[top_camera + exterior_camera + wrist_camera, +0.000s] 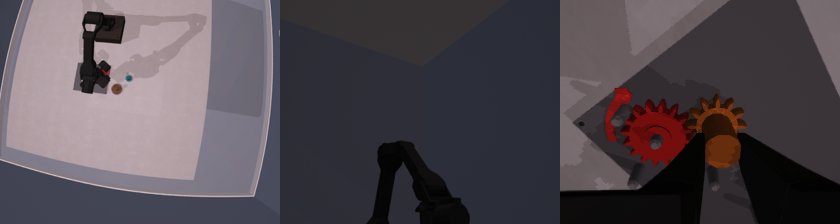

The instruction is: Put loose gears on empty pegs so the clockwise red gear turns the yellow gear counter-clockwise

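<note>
The orange gear lies 1 cm below my gripper tip. Round my gripper tip: yellow gear: 8 cm to the right, 3 cm below; then red arrow: 6 cm behind, 5 cm to the left, 3 cm below; then brown gear: 11 cm to the left, 5 cm ahead, 3 cm below.
</note>
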